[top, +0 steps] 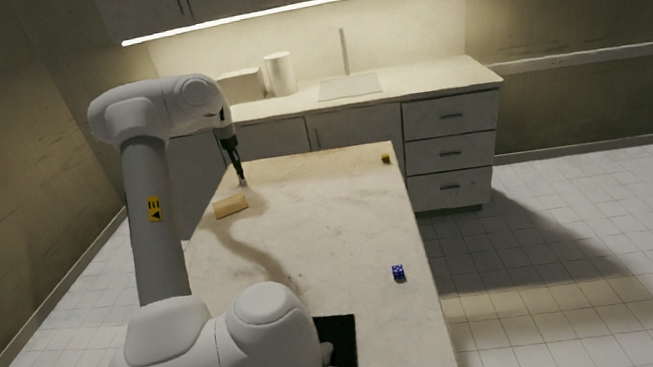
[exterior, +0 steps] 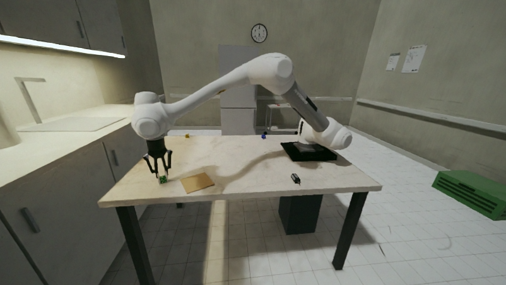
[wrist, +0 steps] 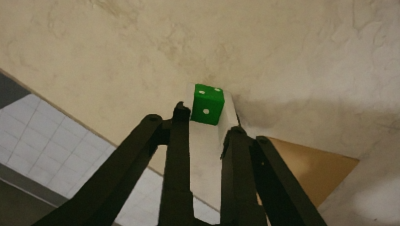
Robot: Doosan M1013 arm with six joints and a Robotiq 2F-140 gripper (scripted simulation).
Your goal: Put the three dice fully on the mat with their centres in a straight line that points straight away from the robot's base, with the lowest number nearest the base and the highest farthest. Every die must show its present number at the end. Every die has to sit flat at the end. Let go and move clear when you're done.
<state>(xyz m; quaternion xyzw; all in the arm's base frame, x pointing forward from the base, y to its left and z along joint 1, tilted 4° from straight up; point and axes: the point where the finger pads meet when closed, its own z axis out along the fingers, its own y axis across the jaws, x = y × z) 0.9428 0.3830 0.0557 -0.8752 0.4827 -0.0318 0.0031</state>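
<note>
Now: the green die 20 mm below my hand. From my hand the other things lie so: yellow die: 670 mm to the right, 50 mm ahead, 20 mm below; tan mat: 170 mm behind, 30 mm below, 10 mm to the left; blue die: 650 mm to the right, 630 mm behind, 20 mm below.
</note>
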